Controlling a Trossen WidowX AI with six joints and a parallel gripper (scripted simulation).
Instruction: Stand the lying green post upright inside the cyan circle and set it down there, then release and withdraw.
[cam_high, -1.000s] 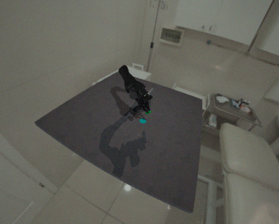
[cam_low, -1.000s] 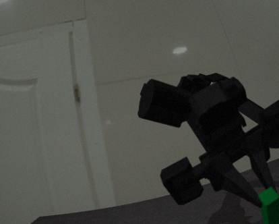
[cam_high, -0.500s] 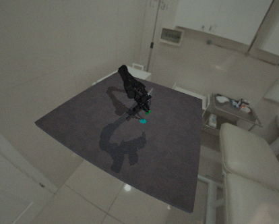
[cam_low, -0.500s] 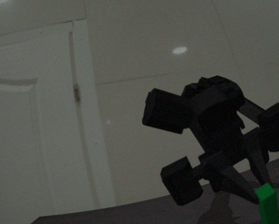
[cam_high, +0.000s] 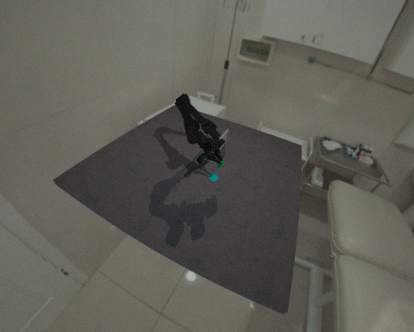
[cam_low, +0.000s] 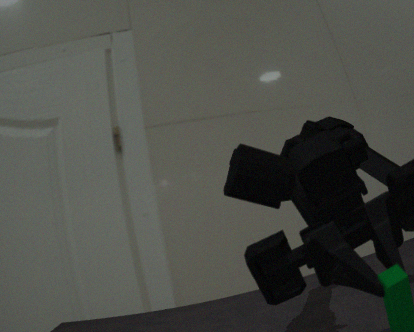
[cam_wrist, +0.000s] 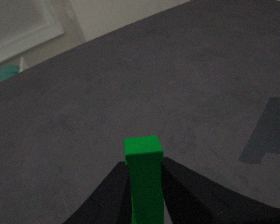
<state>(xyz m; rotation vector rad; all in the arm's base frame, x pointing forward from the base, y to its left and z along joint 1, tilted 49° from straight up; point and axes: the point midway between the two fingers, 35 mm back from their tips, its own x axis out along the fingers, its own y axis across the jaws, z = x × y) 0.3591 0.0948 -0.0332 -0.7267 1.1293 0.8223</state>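
The cyan circle lies 14 cm below my gripper tip, 3 cm to the right of it and 1 cm behind it. Round my gripper tip: green post: 2 cm below, 1 cm to the right, 1 cm behind.
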